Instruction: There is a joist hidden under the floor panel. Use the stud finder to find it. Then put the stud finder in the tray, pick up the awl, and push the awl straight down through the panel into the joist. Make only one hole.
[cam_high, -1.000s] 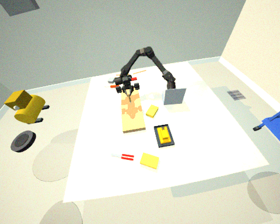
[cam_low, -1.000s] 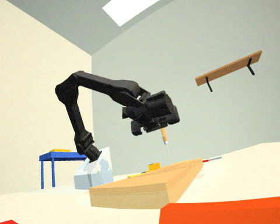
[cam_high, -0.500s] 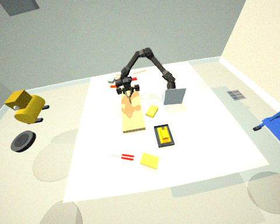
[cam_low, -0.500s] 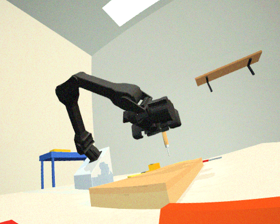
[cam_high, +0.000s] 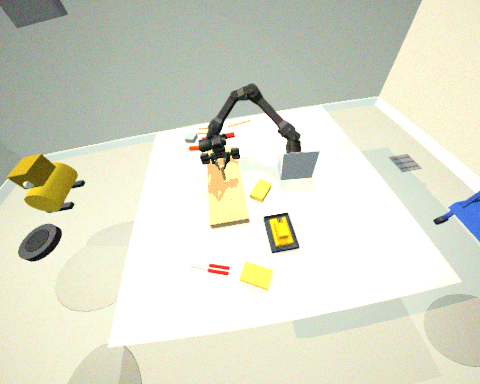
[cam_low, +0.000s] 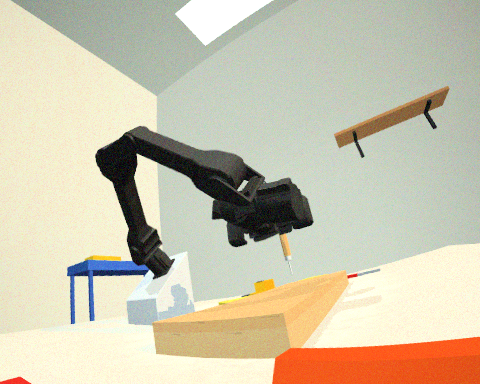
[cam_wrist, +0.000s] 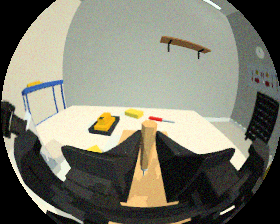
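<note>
Now: gripper tip 6 cm above the awl. Also, from my gripper tip: yellow stud finder 26 cm to the left, 20 cm behind, 13 cm below; then red level 48 cm to the right, 16 cm below, 1 cm ahead; then dark tray 28 cm to the left, 20 cm behind, 16 cm below.
</note>
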